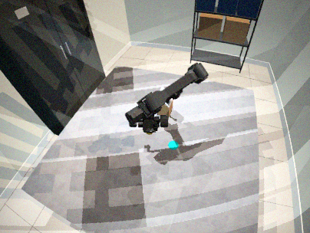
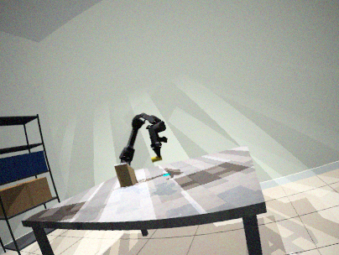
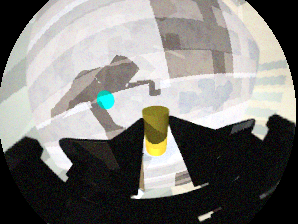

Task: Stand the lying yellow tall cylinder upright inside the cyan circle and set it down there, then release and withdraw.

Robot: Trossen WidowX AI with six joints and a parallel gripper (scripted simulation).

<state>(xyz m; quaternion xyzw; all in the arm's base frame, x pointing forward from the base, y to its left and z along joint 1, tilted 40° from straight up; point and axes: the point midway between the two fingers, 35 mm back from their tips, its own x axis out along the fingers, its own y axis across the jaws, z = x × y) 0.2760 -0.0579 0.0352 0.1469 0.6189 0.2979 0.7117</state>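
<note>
Right now the cyan circle is 150 mm below my gripper tip, 130 mm to the left of it and 30 mm behind it. From my gripper tip the other things lie so: yellow tall cylinder (20 mm behind, 10 mm to the right).
</note>
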